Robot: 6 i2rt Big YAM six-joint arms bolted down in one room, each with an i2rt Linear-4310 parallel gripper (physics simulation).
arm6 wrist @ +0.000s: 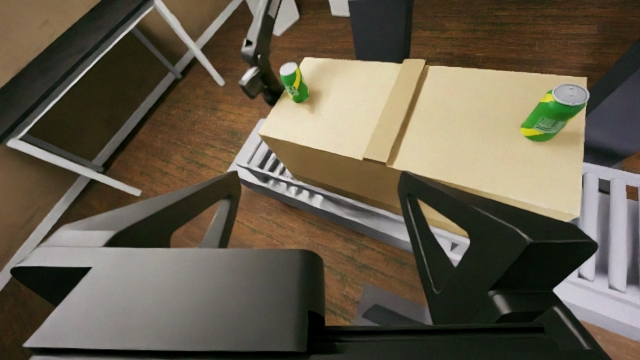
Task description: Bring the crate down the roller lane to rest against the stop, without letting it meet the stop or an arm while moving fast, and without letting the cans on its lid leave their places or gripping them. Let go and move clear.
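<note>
The pale wooden crate point(480, 115) sits on the white roller lane point(617, 235), rollers showing beyond both its ends. A raised batten crosses its lid. One green can point(294, 83) stands upright near the lid's left end, another green can point(554, 112) near its right end. My arm6 gripper point(319, 175) is open and empty, on the near side of the crate, its fingers in front of the crate's near side in this view. Part of another arm point(257, 55) reaches down by the crate's left end; its fingers are hidden. The stop cannot be made out.
A dark-topped table point(65, 60) with white legs stands at the left. A dark pillar point(381, 30) rises behind the crate, and another dark pillar point(617, 110) stands at the right. A grey plate point(372, 300) lies on the floor below my fingers. Pale objects show at the top.
</note>
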